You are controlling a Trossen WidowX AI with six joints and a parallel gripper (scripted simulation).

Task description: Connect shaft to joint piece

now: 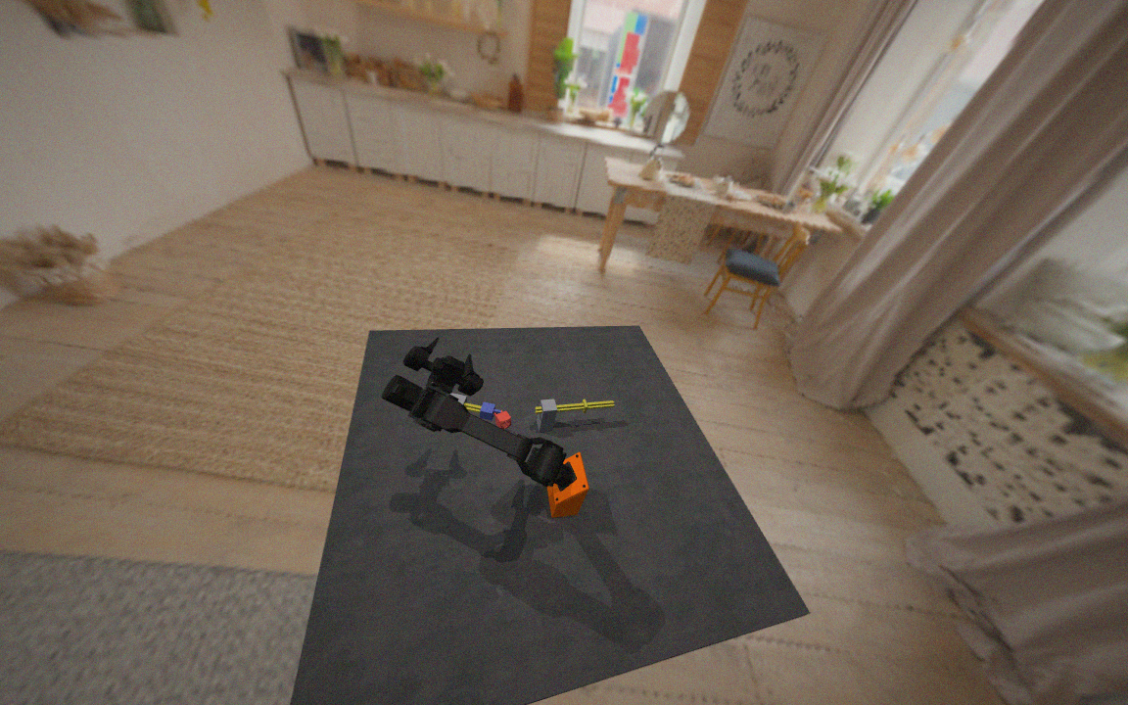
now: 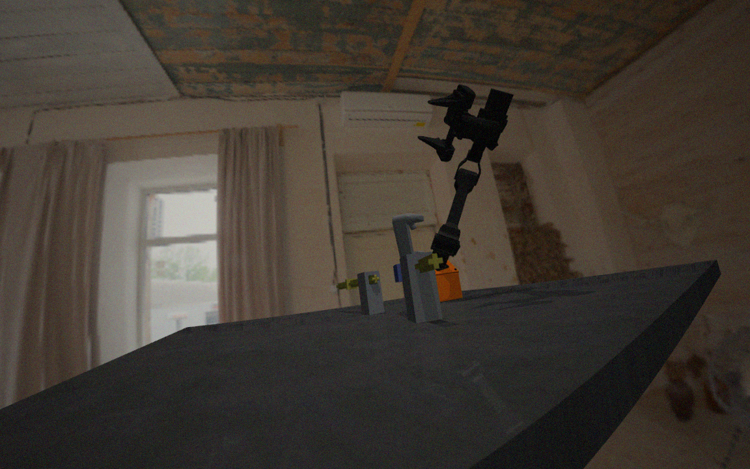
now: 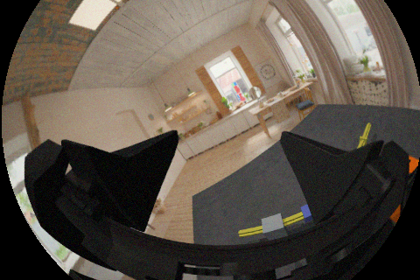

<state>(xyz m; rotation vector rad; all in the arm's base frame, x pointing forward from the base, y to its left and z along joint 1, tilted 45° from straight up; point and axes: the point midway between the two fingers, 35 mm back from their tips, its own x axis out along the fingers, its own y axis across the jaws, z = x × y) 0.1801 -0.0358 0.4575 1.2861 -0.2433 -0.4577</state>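
Now: gripper tip 150 mm to the left of the red square joint piece and 350 mm above it.
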